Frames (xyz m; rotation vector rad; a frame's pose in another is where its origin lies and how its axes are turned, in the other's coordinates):
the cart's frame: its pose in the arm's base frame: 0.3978 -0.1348 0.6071 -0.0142 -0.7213 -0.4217
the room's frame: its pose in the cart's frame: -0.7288 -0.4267 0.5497 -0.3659 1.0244 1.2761
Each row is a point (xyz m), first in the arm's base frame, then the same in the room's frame.
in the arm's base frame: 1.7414 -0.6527 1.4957
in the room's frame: 0.8709 -2.2288 1.0003
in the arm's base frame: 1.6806 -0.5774 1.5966
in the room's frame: 0.8069 -2.1696 1.1096
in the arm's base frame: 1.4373 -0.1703 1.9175
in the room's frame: 0.6447 -1.8367 1.5464
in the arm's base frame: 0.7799 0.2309 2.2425
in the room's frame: 0.1878 -1.2276 1.8914
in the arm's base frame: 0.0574 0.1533 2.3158
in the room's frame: -0.3933 -0.8112 1.7422
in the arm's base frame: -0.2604 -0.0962 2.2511
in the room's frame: -0.6933 -0.7398 1.4733
